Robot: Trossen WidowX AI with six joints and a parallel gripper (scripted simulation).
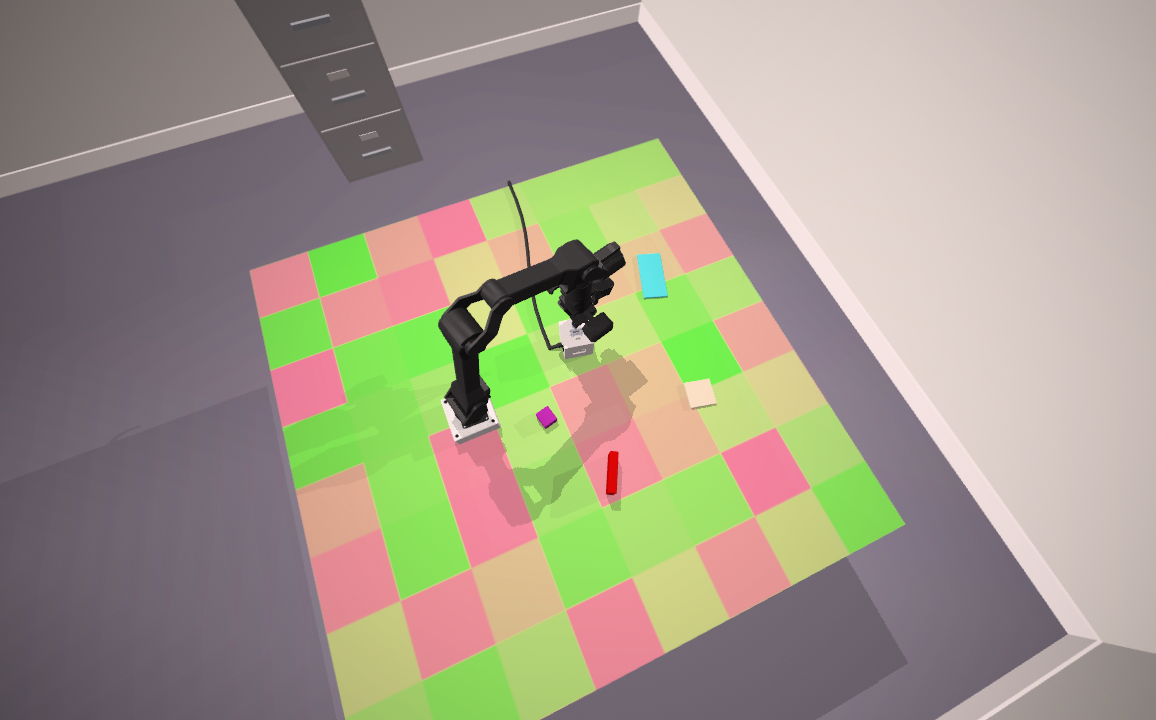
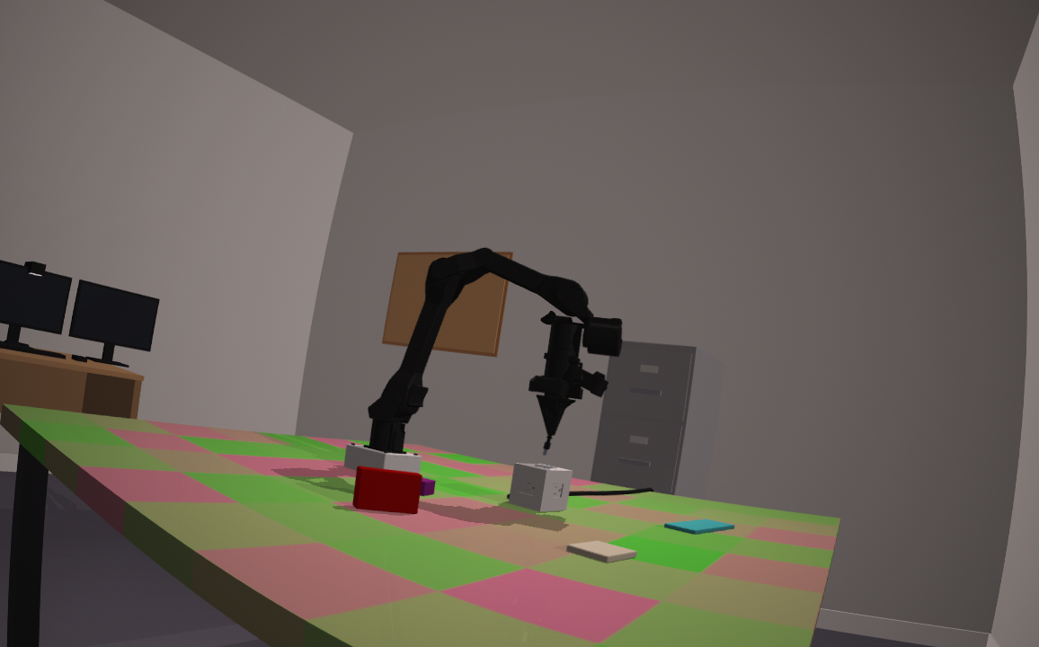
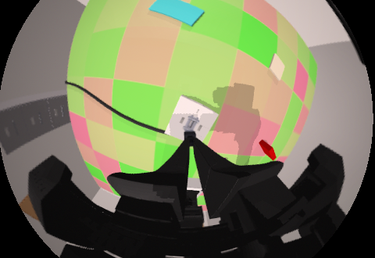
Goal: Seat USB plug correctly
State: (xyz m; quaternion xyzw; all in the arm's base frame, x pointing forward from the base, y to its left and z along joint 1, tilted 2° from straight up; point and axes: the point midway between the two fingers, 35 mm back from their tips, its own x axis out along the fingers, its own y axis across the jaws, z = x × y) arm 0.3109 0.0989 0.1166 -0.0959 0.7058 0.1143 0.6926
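My gripper tip is now 20 mm above the dark USB plug. From my gripper tip the other things lie so: red block 360 mm to the right, 110 mm below, 50 mm behind; then cyan card 280 mm ahead, 130 mm below, 110 mm to the left; then purple cube 170 mm to the right, 140 mm behind, 120 mm below.
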